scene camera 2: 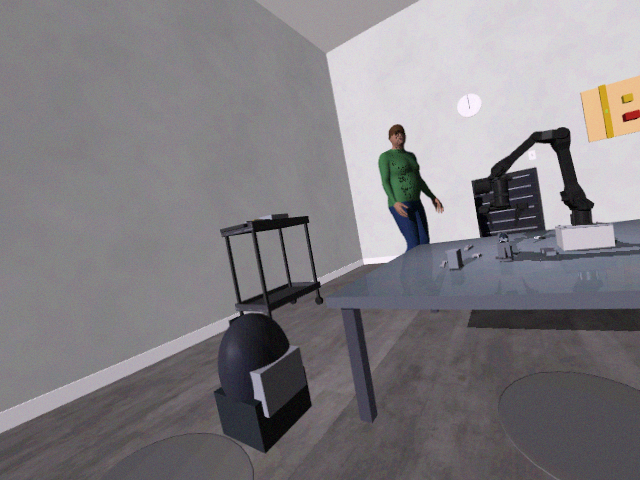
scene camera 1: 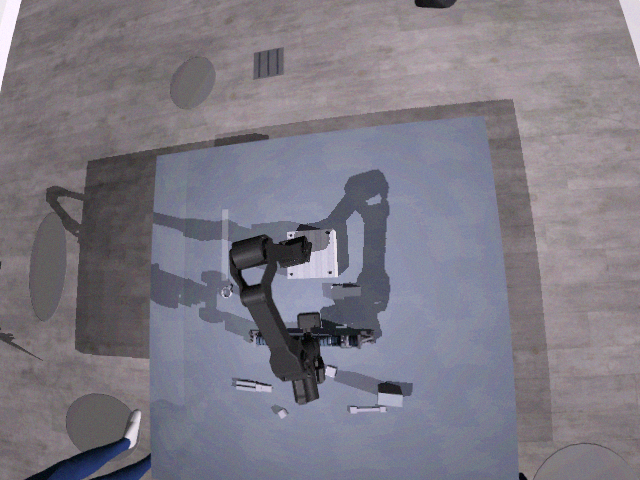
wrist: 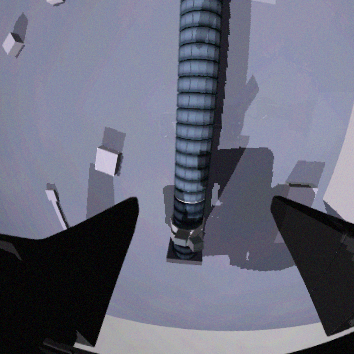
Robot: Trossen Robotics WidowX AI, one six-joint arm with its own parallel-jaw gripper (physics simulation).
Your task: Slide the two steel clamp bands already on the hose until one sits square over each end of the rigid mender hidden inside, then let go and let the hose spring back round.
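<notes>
The ribbed blue-black hose (scene camera 1: 325, 340) (wrist: 196, 100) lies straight, with its near end in a dark end holder (wrist: 184, 260) in the wrist view. A steel clamp band (wrist: 185, 234) sits around the hose close to that holder. A thin pale ring line (wrist: 189, 201) circles the hose farther along. The second band cannot be made out, and the arm covers part of the hose in scene camera 1. The mender inside is hidden. My gripper (scene camera 1: 312, 343) (scene camera 2: 500, 208) (wrist: 206, 203) is open and empty above the hose, which runs between the fingertips in the wrist view.
A small white cube (scene camera 1: 330, 370) (wrist: 107, 160), a grey block (scene camera 1: 390, 396) (scene camera 2: 454, 258) and a dumbbell-shaped bar (scene camera 1: 368, 408) lie beside the hose. A low grey piece (scene camera 1: 345, 290) lies between the hose and the white arm base (scene camera 1: 325, 266) (scene camera 2: 586, 237). A small ring (scene camera 1: 226, 291) lies left.
</notes>
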